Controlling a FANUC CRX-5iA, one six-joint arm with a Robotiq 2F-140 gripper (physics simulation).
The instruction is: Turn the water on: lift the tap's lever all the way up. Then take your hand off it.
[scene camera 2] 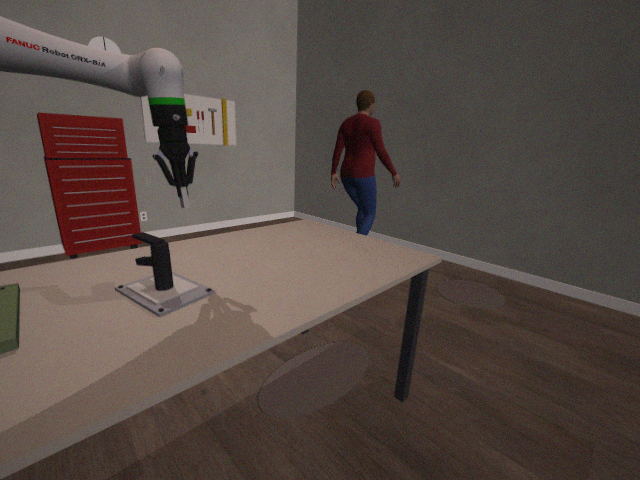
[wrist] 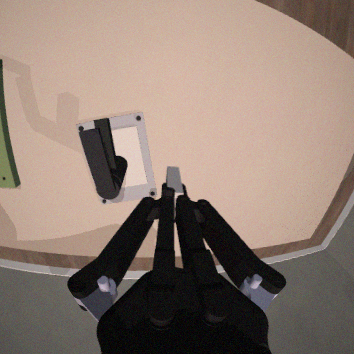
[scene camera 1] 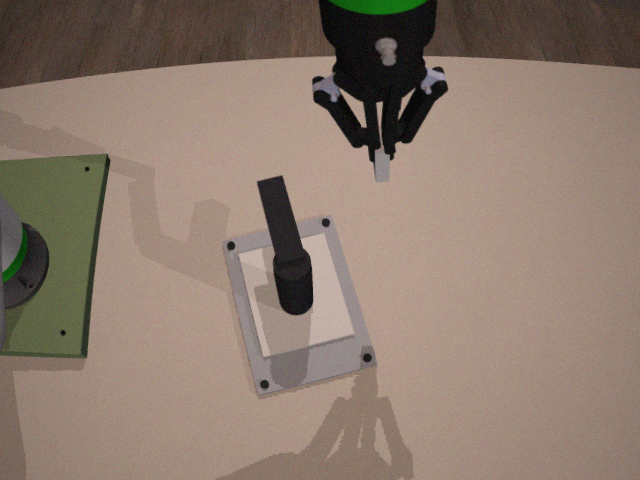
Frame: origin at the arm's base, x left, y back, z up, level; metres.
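Seen in the pictures: gripper, fingertip midpoint: (scene camera 2: 185, 207) (wrist: 171, 175) (scene camera 1: 381, 171); arm's base, link origin: (scene camera 1: 9, 266).
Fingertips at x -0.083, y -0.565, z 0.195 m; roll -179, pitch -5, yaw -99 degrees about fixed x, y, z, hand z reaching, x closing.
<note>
Pixels of each thing's top centre, then the offset from my fingertips to it. Level surfaces: height alone.
- upright round body, top centre: (scene camera 1: 292, 269) (wrist: 109, 183) (scene camera 2: 160, 251) dx -0.054, dy +0.118, dz -0.104 m
- grey base plate, top centre: (scene camera 1: 296, 299) (wrist: 118, 163) (scene camera 2: 164, 287) dx -0.054, dy +0.118, dz -0.215 m
- short spout, top centre: (wrist: 103, 147) (scene camera 2: 148, 254) dx +0.016, dy +0.121, dz -0.128 m
- pale table, surface height: dz -0.228 m
The black tap has an upright round body (scene camera 1: 296, 297) (scene camera 2: 163, 268) (wrist: 121, 166) on a grey base plate (scene camera 1: 352, 310) (scene camera 2: 186, 303) (wrist: 145, 150) with a white panel. Its flat black lever (scene camera 1: 279, 217) (scene camera 2: 149, 238) (wrist: 97, 157) reaches out from the top of the body, above the short spout (scene camera 2: 143, 261) (wrist: 103, 132). In scene camera 2 the lever looks roughly level; its exact tilt is hard to tell. My gripper (scene camera 1: 382, 164) (scene camera 2: 183, 197) (wrist: 171, 175) is shut and empty, fingertips down. It hangs above the lever's height, to one side of the tap, touching nothing.
The pale table (scene camera 1: 491, 258) (scene camera 2: 289, 268) (wrist: 240, 125) carries the tap and the green mounting plate (scene camera 1: 62, 206) (scene camera 2: 8, 315) (wrist: 7, 165) of the arm. A person (scene camera 2: 361, 149) in a red top stands beyond the table. A red tool cabinet (scene camera 2: 95, 198) stands by the wall.
</note>
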